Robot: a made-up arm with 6 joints. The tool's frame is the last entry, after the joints.
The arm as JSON. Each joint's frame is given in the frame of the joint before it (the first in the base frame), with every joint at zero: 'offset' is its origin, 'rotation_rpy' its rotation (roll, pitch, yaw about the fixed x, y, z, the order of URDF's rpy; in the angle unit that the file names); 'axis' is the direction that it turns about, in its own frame. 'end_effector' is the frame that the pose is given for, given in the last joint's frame.
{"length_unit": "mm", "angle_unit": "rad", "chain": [
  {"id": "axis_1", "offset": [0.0, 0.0, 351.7], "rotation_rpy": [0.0, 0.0, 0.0], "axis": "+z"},
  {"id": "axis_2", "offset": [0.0, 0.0, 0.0], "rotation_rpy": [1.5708, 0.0, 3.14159], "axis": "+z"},
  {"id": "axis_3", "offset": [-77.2, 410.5, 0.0], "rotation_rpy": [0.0, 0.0, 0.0], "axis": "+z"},
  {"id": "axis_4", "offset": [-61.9, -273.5, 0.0], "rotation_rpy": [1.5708, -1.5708, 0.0], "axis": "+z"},
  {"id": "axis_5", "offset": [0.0, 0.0, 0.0], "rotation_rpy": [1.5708, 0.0, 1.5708], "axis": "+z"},
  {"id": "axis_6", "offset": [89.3, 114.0, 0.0], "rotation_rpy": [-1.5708, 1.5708, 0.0], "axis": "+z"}
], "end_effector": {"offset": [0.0, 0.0, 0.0], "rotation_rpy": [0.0, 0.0, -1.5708]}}
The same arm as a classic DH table. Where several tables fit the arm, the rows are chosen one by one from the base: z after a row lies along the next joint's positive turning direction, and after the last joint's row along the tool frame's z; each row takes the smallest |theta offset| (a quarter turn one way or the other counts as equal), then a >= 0, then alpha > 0; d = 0 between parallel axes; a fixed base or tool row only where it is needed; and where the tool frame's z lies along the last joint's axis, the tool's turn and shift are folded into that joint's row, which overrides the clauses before.
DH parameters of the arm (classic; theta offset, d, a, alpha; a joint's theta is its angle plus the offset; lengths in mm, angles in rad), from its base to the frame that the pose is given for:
axis_1: 0.0000 351.7 0.0 -1.5708
axis_2: -1.3849 0.0 417.7 0.0000
axis_3: 1.3849 0.0 61.9 -1.5708
axis_4: 0.0000 273.5 0.0 1.5708
axis_5: 0.0000 0.0 89.3 -1.5708
axis_6: 0.0000 114.0 0.0 0.0000

